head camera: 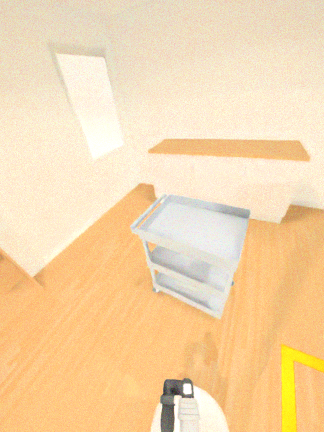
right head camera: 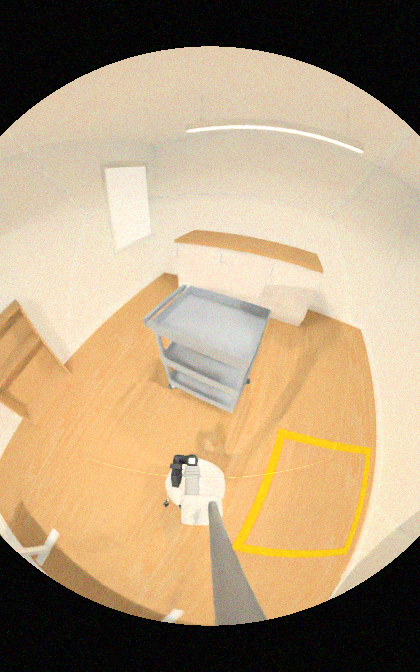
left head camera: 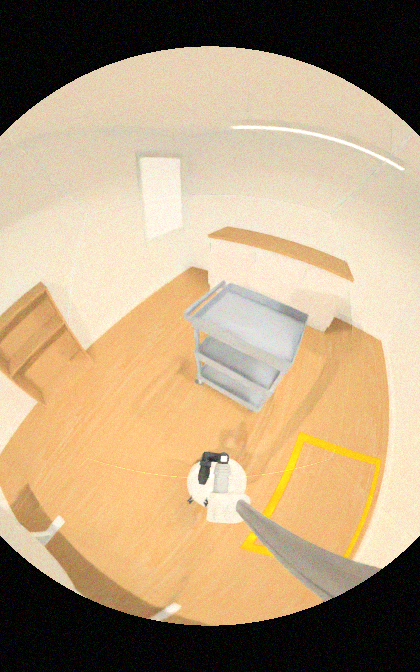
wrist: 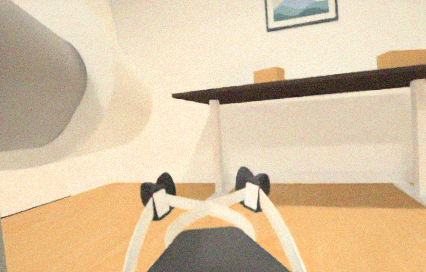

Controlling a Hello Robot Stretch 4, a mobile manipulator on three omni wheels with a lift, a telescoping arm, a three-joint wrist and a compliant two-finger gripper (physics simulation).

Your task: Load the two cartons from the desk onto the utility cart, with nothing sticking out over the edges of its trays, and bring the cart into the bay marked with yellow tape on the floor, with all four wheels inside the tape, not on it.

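Frame: origin at the robot's base, x right, y ahead, z up, level; centimetres.
Seen in the pictures: gripper, fingertip midpoint: (wrist: 205, 184).
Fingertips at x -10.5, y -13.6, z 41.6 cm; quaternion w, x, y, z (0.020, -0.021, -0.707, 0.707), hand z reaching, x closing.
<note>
Pixels of each thing's top centre, then the offset from my fingertips to it. Level surfaces: height alone.
- small carton at its top centre: (wrist: 268, 70) dx -53.0, dy -129.6, dz +39.4 cm
- larger carton at its top centre: (wrist: 409, 52) dx -122.5, dy -97.0, dz +39.4 cm
- dark desk at its surface level: dz +25.1 cm
The grey utility cart (head camera: 190, 247) (left head camera: 240, 341) (right head camera: 200, 345) stands upright on the floor beyond my base, with three trays. Its top tray is bare, and its handle is at the left. The yellow tape bay (head camera: 288, 390) (left head camera: 340, 448) (right head camera: 290, 553) lies to the right of my base, and the cart stands outside it. In the wrist view, a small carton (wrist: 269, 75) and a larger carton (wrist: 404, 60), cut off by the frame, sit on the dark desk (wrist: 300, 89). My gripper (wrist: 205, 184) is open and empty, low and away from the desk.
A long white cabinet with a wooden top (head camera: 230, 148) (left head camera: 280, 246) stands behind the cart along the far wall. A wooden shelf unit (left head camera: 20, 304) stands at the left. White desk feet (left head camera: 52, 531) (right head camera: 47, 547) show at the lower left. A framed picture (wrist: 302, 22) hangs above the desk.
</note>
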